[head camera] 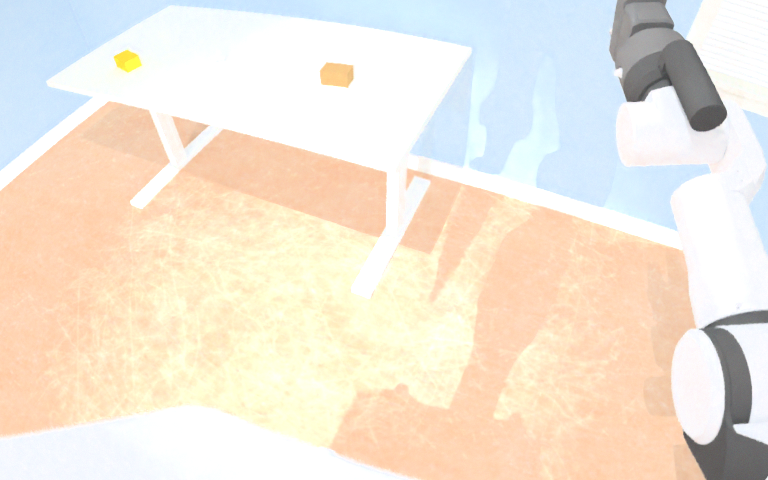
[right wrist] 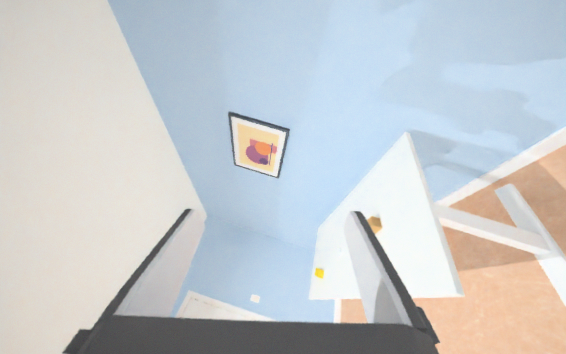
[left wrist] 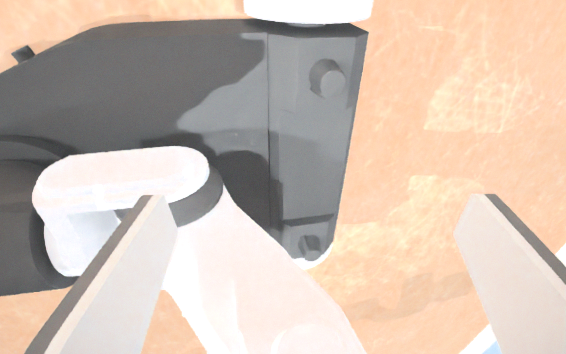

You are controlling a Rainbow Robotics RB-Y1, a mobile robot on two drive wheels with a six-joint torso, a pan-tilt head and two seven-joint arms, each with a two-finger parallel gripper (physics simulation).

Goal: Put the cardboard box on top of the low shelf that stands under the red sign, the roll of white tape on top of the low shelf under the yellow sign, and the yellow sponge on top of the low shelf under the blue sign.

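Places are measured from the robot's base along level axes (x right, y back, z down), in centimetres.
Pixels of known places: left gripper, fingertip midpoint: (left wrist: 314, 214); right gripper, fingertip midpoint: (right wrist: 272, 219).
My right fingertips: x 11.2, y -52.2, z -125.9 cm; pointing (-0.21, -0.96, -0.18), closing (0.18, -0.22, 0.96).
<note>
For each thing: its middle in the pictures, then the offset to it from my right fingertips. Level surfaces: height alone.
- orange-brown cardboard box, body centre: (head camera: 337, 74) (right wrist: 372, 225) dy -49.5, dx -65.6, dz +51.4 cm
- white table, its level: dz +53.9 cm
- yellow sponge, body centre: (head camera: 127, 60) (right wrist: 319, 272) dy -44.7, dx -152.6, dz +51.6 cm
- orange floor, its level: dz +125.9 cm
The orange-brown cardboard box (head camera: 336, 74) (right wrist: 375, 224) lies on the white table (head camera: 254, 107) (right wrist: 415, 260), toward the table's right end in the head view and partly behind a finger in the right wrist view. The yellow sponge (head camera: 127, 60) (right wrist: 319, 273) lies near the table's left end in the head view. The white tape cannot be made out; the low shelves and coloured signs do not show. My right gripper (right wrist: 272, 219) is open and empty, raised well away from the table. My left gripper (left wrist: 314, 214) is open and empty, above the robot's own base.
The table's legs and long feet (head camera: 376, 266) stand on the orange floor (head camera: 254, 316). A blue wall (head camera: 583, 124) (right wrist: 260, 210) rises behind the table. A framed picture (right wrist: 258, 145) hangs on it. A window blind (head camera: 736, 45) shows at the head view's upper right, beside my right arm (head camera: 724, 254).
</note>
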